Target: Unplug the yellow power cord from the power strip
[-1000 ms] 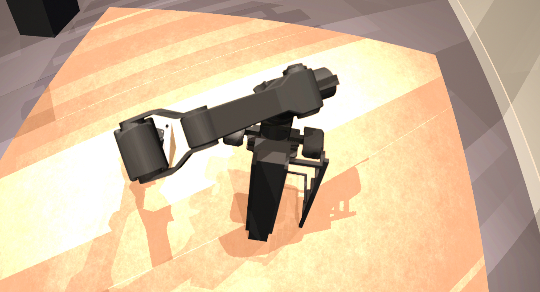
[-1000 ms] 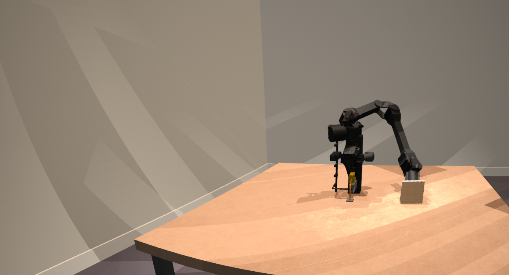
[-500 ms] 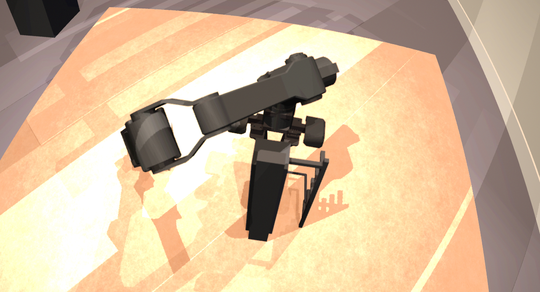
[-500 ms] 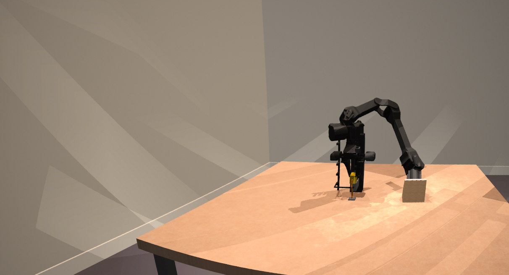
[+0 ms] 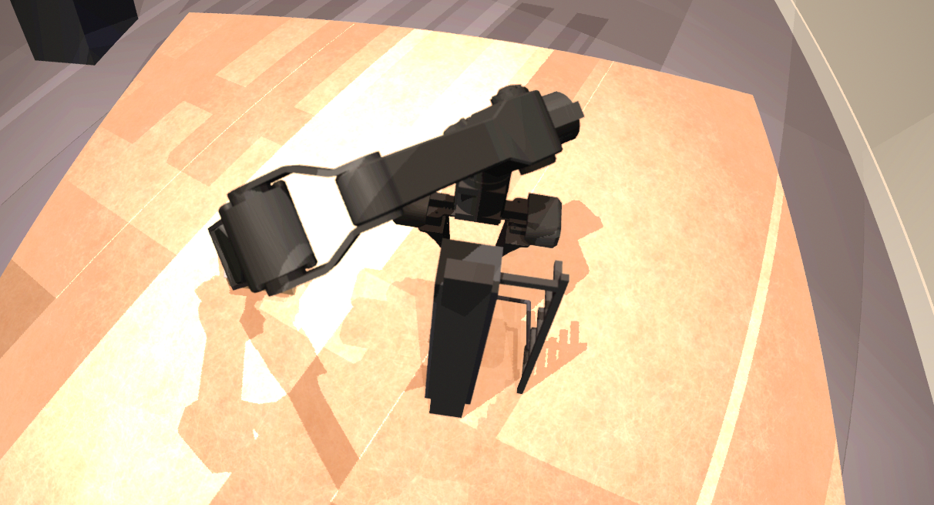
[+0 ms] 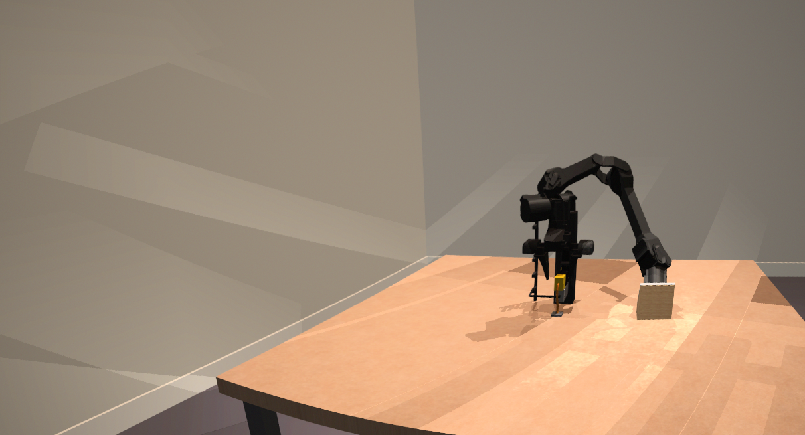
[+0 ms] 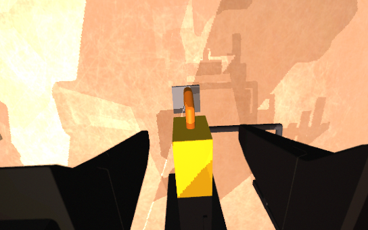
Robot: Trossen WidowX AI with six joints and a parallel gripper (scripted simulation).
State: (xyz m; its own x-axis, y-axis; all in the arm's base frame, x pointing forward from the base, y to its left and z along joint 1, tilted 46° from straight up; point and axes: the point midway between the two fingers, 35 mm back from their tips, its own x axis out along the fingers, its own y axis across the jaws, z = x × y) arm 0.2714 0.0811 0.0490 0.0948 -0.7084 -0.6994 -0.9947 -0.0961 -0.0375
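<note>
Right now the yellow plug is 4 cm to the right of my gripper tip. The rest, counted from my gripper tip: dark tower: 17 cm to the right, 5 cm above, 1 cm ahead; pad: 9 cm below.
</note>
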